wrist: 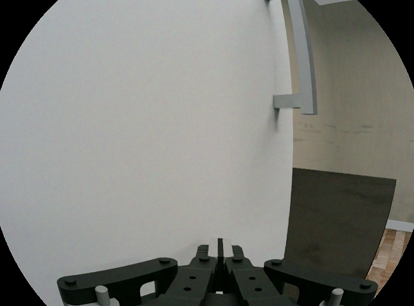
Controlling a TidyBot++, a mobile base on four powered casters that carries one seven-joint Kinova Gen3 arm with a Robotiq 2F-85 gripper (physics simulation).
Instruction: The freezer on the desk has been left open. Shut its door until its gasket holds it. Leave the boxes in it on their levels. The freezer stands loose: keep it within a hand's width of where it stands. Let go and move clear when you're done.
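The freezer's white door (pixel 150 135) fills the left and middle of the wrist view, its outer face towards the camera. Its grey bar handle (pixel 306 60) stands off the face near the door's right edge, at the upper right. My gripper (pixel 219 251) is shut and empty at the bottom middle, its fingertips at or very near the door's face, left of and below the handle. Whether they touch the door I cannot tell. The freezer's inside, its gasket and the boxes are hidden behind the door.
The dark desk top (pixel 340 220) shows to the right of the door's edge, with its own right edge beyond. A beige wall (pixel 355 100) stands behind it. Wooden floor (pixel 392 252) and a white skirting board (pixel 401 225) show at the lower right.
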